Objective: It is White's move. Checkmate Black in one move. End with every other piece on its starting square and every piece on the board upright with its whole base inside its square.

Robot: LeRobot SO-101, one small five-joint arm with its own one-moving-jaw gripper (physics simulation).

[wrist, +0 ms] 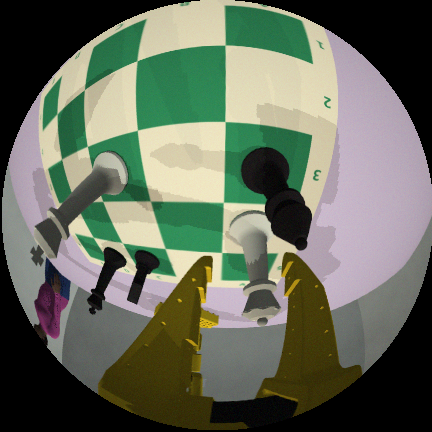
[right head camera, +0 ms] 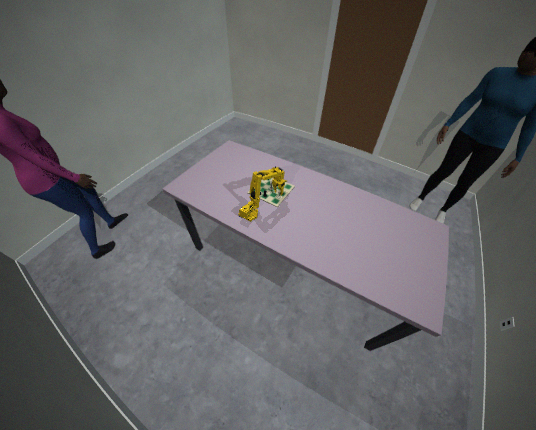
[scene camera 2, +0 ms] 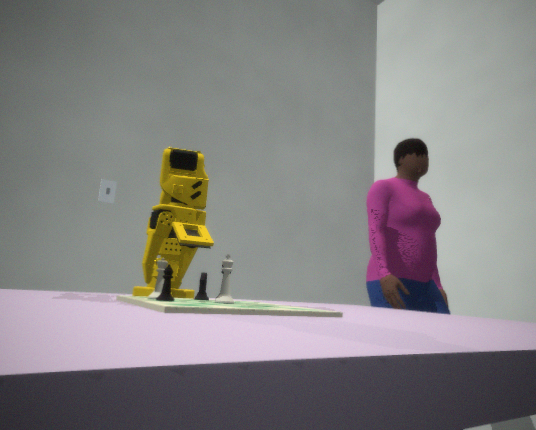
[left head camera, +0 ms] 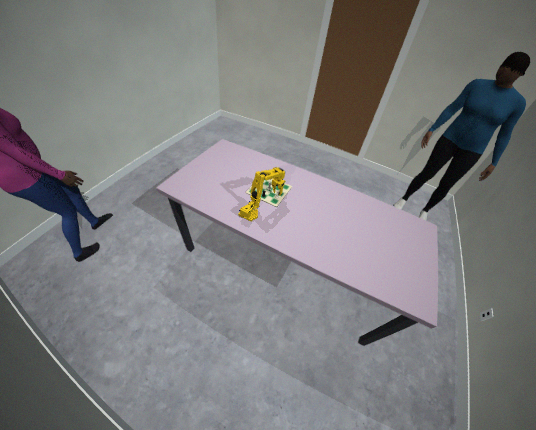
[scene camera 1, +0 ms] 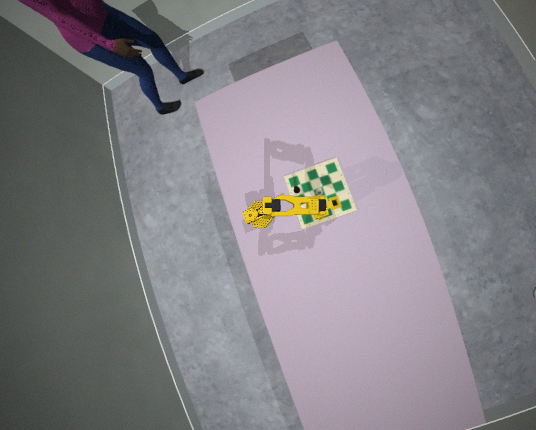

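Pixels of known places: end effector, tool point: (wrist: 211, 265) (right head camera: 276, 192) (scene camera 2: 175, 279) (left head camera: 274, 192); arm's base, origin of the base link: (right head camera: 250, 211) (left head camera: 250, 211).
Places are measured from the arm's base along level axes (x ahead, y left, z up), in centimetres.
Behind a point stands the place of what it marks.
Note:
My gripper (wrist: 248, 257) @(x 18.9, y -5.6, z 3.2 cm) (scene camera 2: 164, 284) @(x 18.9, y -5.6, z 3.2 cm) is open, with a narrowed gap. The white queen (wrist: 257, 257) @(x 19.3, y -7.6, z 3.0 cm) (scene camera 2: 160, 280) @(x 19.2, y -7.7, z 3.0 cm) stands upright on A4, its crown showing in the gap in the wrist view; neither jaw plainly presses on it. A black bishop-like piece (wrist: 265, 169) @(x 22.7, y -7.6, z 1.7 cm) (scene camera 2: 166, 285) @(x 22.6, y -8.0, z 2.4 cm) stands on A3, close beside the queen. The white king (wrist: 85, 196) @(x 22.5, y -0.6, z 3.2 cm) (scene camera 2: 226, 282) @(x 22.9, y -0.2, z 3.3 cm) stands on C3. The black rook (wrist: 142, 275) @(x 15.6, y -0.6, z 2.4 cm) (scene camera 2: 202, 289) @(x 15.8, y -0.3, z 2.1 cm) stands on C5 and the black king (wrist: 106, 275) @(x 15.0, y 3.3, z 3.0 cm) (scene camera 1: 296, 189) @(x 14.6, y 3.0, z 6.0 cm) on D5. The arm hides part of the chessboard (scene camera 1: 345, 177) @(x 33.3, y 1.5, z 0.7 cm) (wrist: 320, 150) @(x 23.5, y -10.5, z 0.6 cm) from above.
The chessboard lies on the pink table (left head camera: 350, 235) @(x 14.9, y -56.2, z 0.0 cm) (right head camera: 360, 245) @(x 11.5, y -62.0, z 0.0 cm) (scene camera 1: 350, 300) @(x 19.7, y -42.7, z 0.0 cm). The arm's base stands beyond the row 5 side. A person in a pink top (scene camera 2: 405, 215) stands to one side; another in blue (left head camera: 482, 112) stands near the door.

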